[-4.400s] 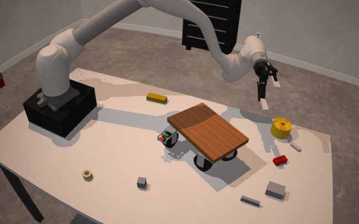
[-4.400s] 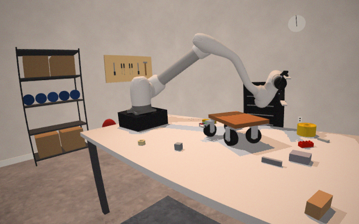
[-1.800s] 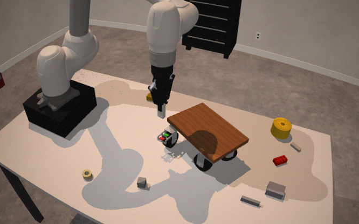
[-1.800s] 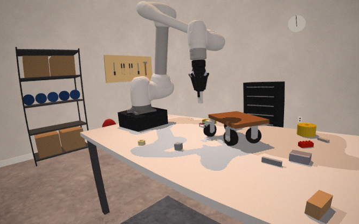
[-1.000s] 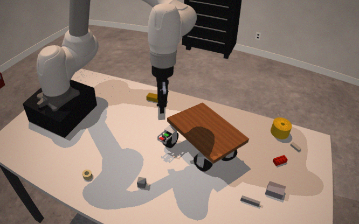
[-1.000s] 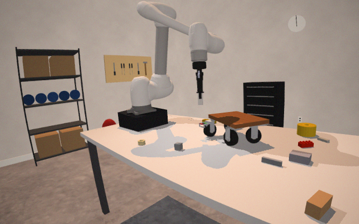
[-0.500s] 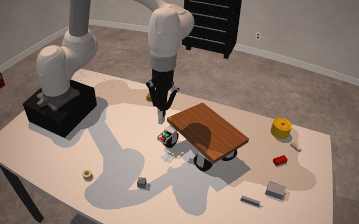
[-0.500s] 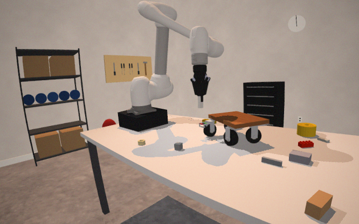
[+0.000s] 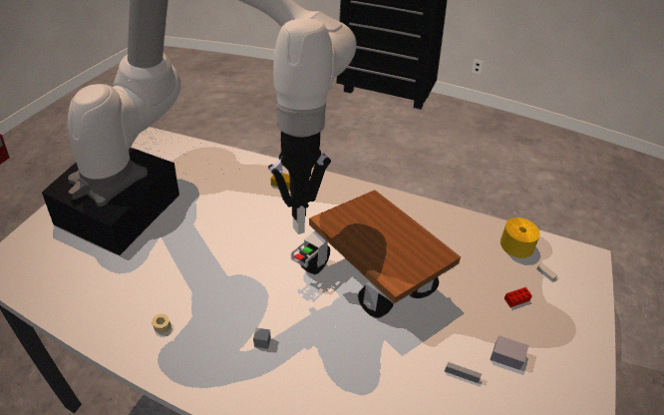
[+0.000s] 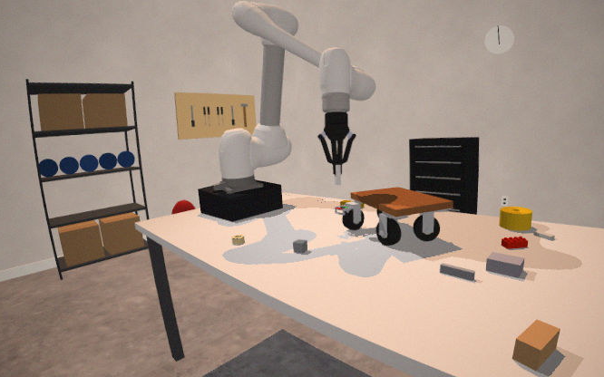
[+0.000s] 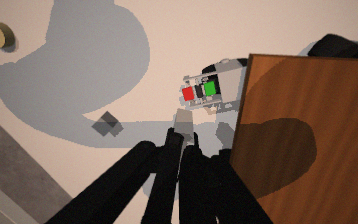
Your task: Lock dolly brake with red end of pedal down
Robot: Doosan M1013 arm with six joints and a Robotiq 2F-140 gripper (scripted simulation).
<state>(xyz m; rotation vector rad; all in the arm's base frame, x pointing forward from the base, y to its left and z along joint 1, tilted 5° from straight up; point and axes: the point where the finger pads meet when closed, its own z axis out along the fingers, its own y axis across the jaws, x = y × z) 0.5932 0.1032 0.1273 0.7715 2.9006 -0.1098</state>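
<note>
My hand is 20 mm to the right of the brake pedal and 120 mm above it. The rest, counted from my hand: grey cube 40 mm ahead, 190 mm to the right, 190 mm below; red brick 480 mm ahead, 250 mm to the left, 190 mm below; yellow cylinder 410 mm ahead, 450 mm to the left, 170 mm below.
</note>
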